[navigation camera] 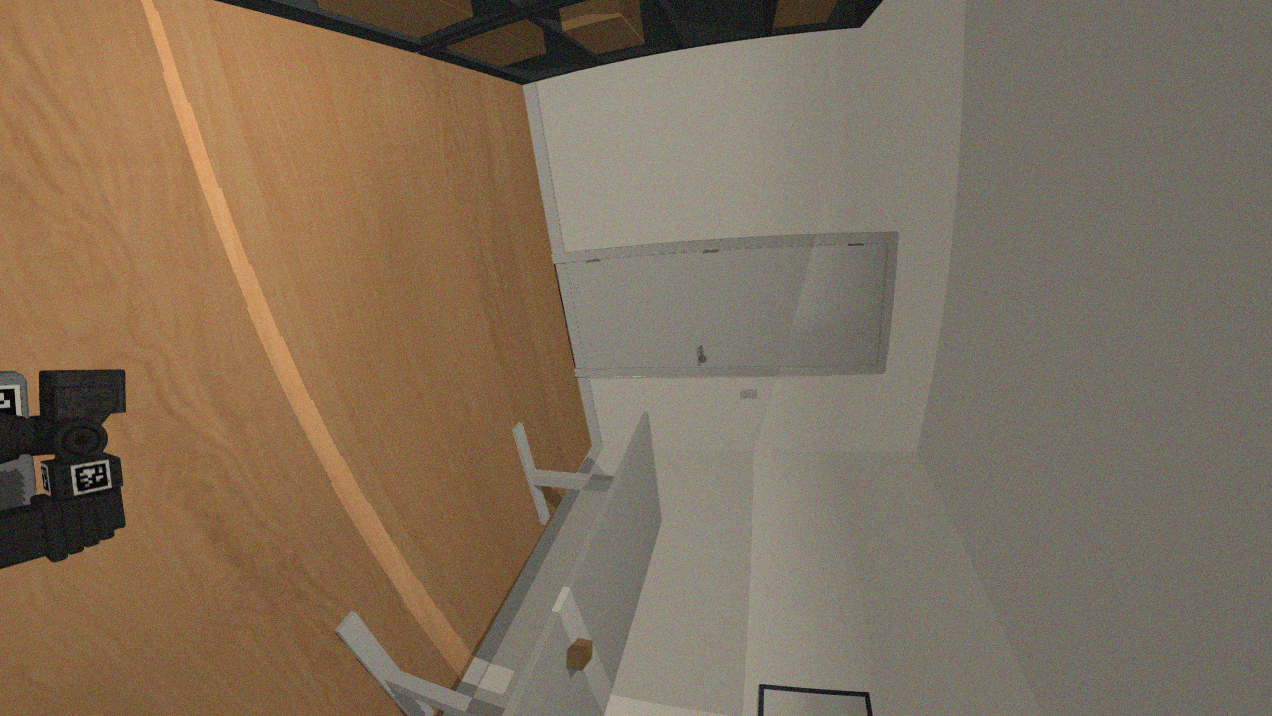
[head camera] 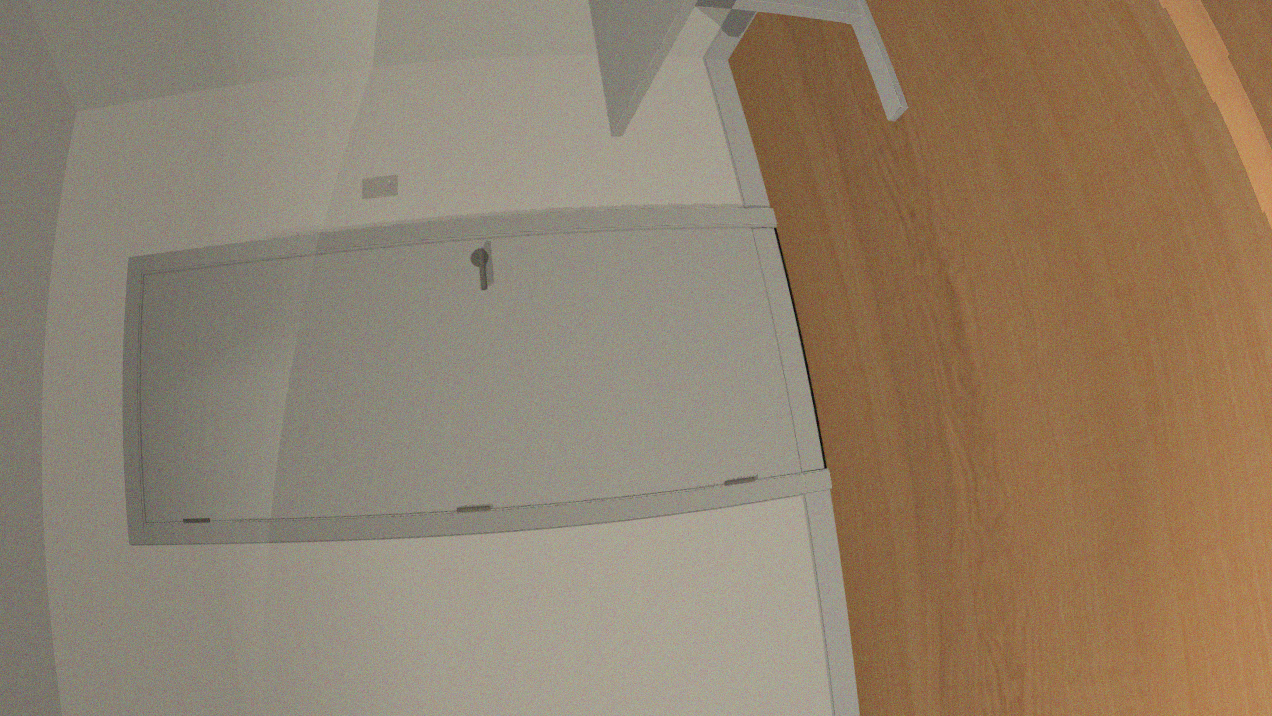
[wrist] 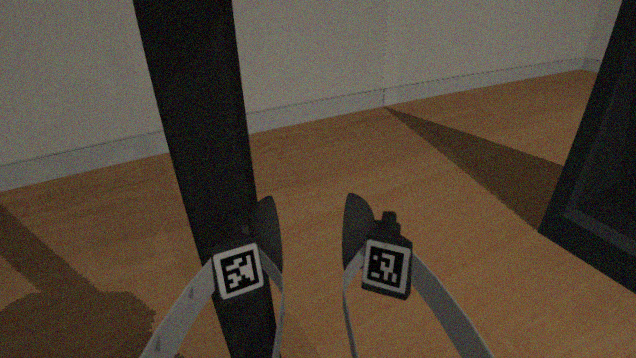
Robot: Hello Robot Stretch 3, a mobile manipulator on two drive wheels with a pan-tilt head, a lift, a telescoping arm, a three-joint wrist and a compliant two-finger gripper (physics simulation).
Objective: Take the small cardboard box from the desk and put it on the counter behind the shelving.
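Places are measured from the robot's base along level axes (x ahead, y left, z up), in millimetres.
Pixels of known places: gripper, fingertip midpoint: (wrist: pixel 311 221).
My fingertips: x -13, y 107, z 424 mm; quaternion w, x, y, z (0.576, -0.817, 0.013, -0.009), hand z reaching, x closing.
Observation:
Behind a point stands the place of what it marks.
A small cardboard box (navigation camera: pixel 579 654) {y -1022, x -861, z 763 mm} shows near the bottom of the navigation view, small and far off, on what looks like the grey desk (navigation camera: pixel 625 515) {y -1651, x -652, z 720 mm}. The desk also shows in part at the top of the head view (head camera: pixel 636 62). My gripper (wrist: pixel 311 221) {y 107, x -13, z 424 mm} is open in the wrist view, with nothing between its fingertips, well away from the box. Its wrist part shows at the left edge of the navigation view. The dark shelving (navigation camera: pixel 527 74) (wrist: pixel 585 245) holds several cardboard boxes at the top of the navigation view. I cannot make out the counter in these views.
A closed door (head camera: pixel 534 373) {y -2616, x 305, z 806 mm} (navigation camera: pixel 685 311) {y -2623, x 290, z 837 mm} stands in the pale wall. Desk legs (head camera: pixel 881 66) (navigation camera: pixel 531 471) reach the wooden floor (head camera: pixel 1050 355) {y -1416, x 215, z 0 mm} (navigation camera: pixel 400 222) {y -1165, x 565, z 0 mm}. A black post (wrist: pixel 200 100) rises behind the left finger. A dark-framed rectangle (navigation camera: pixel 814 689) {y -1540, x -1346, z 1543 mm} is at the bottom of the navigation view.

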